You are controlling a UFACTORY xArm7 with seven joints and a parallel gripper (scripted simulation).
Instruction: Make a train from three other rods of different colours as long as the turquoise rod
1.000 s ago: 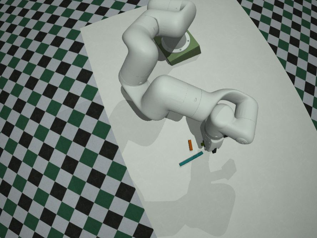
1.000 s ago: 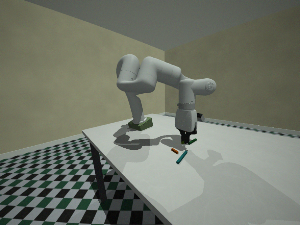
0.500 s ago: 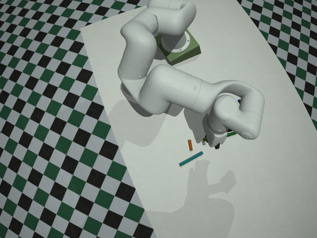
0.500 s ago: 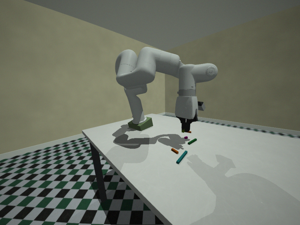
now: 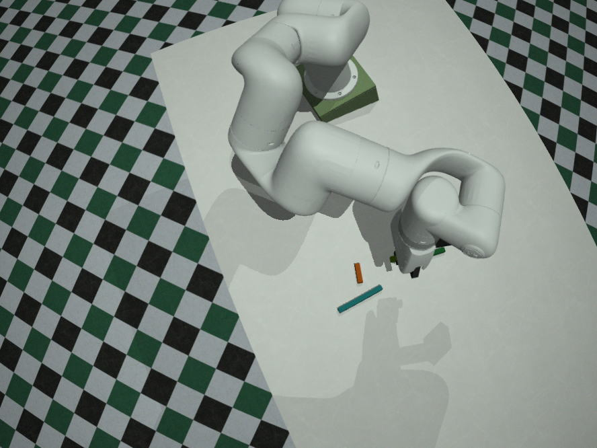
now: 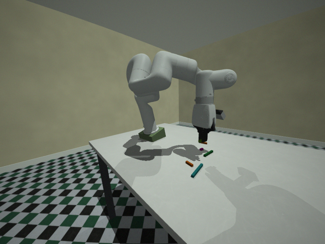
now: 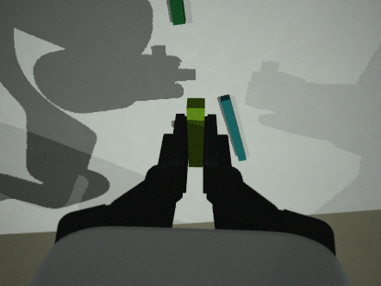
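My gripper is now 200 mm to the right of the blue rod, 120 mm past it and 120 mm above it. Round my hand: green rod 120 mm below, 80 mm to the left, 10 mm behind; orange rod 120 mm below, 70 mm to the right, 20 mm behind; lime rod 20 mm below.
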